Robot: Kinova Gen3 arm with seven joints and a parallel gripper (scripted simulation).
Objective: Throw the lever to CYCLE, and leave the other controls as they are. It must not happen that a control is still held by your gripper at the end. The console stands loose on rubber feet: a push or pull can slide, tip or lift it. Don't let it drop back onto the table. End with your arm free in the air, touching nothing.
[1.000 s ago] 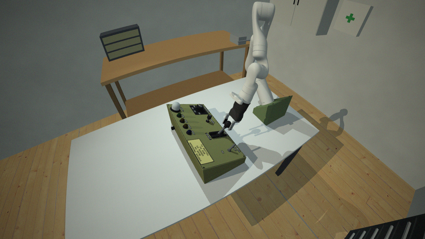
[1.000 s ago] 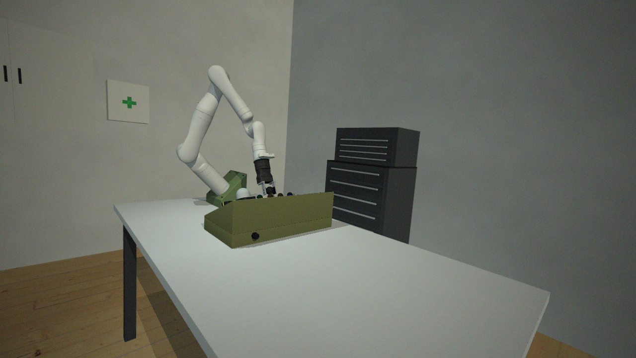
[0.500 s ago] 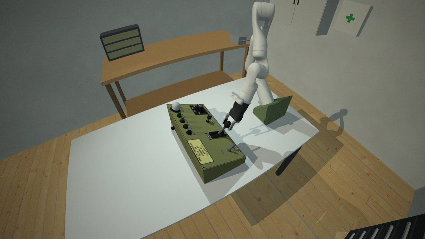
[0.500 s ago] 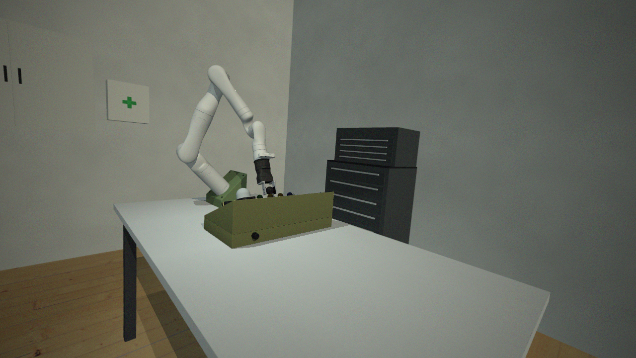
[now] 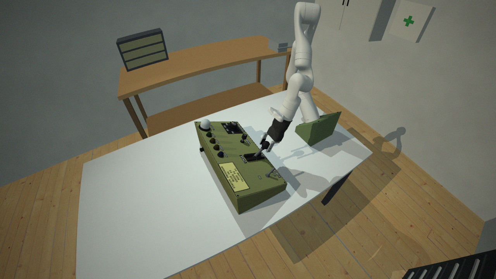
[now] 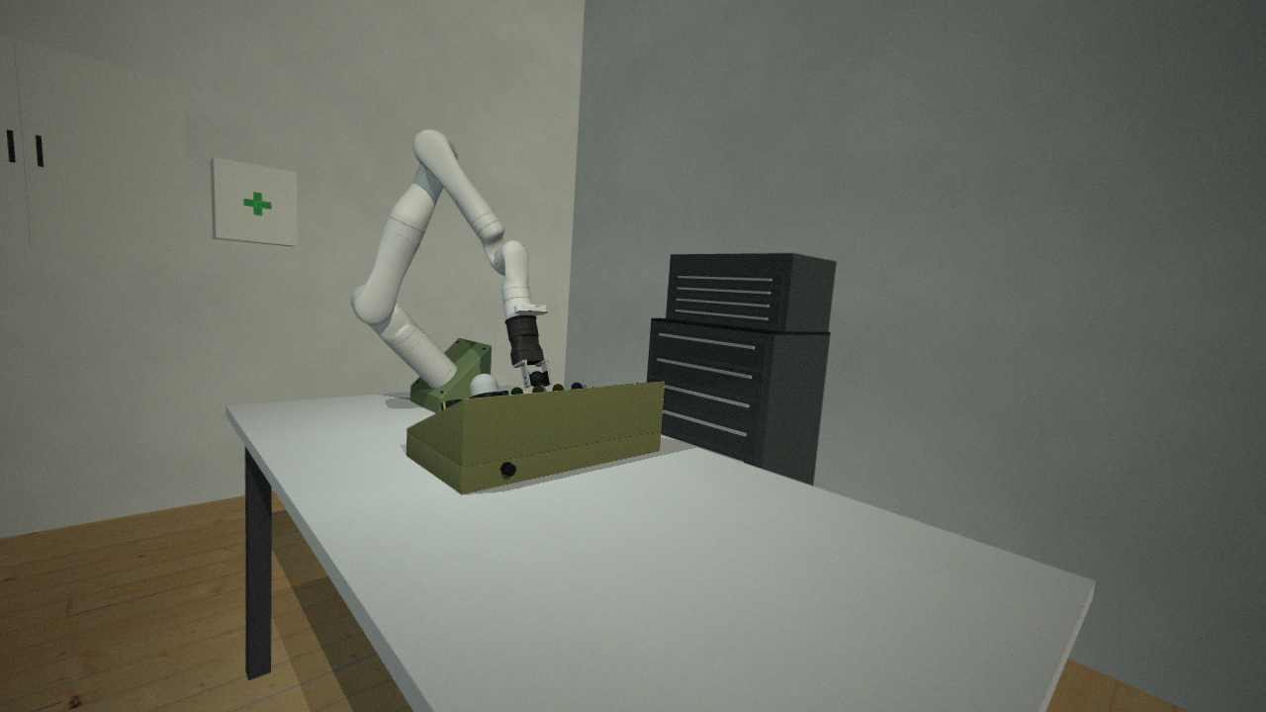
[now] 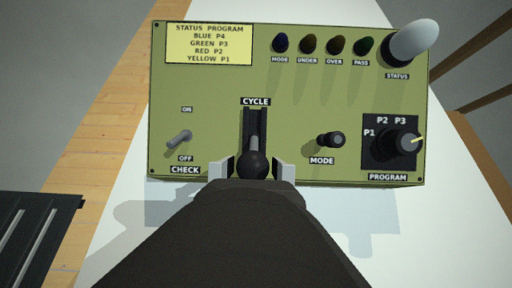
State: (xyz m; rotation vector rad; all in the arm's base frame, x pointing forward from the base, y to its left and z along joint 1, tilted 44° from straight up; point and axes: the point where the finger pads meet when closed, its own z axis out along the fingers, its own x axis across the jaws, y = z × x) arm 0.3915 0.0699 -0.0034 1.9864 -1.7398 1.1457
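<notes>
My hand is 30 mm short of the lever and 20 mm above it. From my hand the other things lie so: check toggle: 60 mm ahead, 120 mm to the left, 40 mm below; then olive console: 90 mm ahead, 70 mm to the right, 60 mm below; then mode button: 50 mm ahead, 120 mm to the right, 30 mm below.
</notes>
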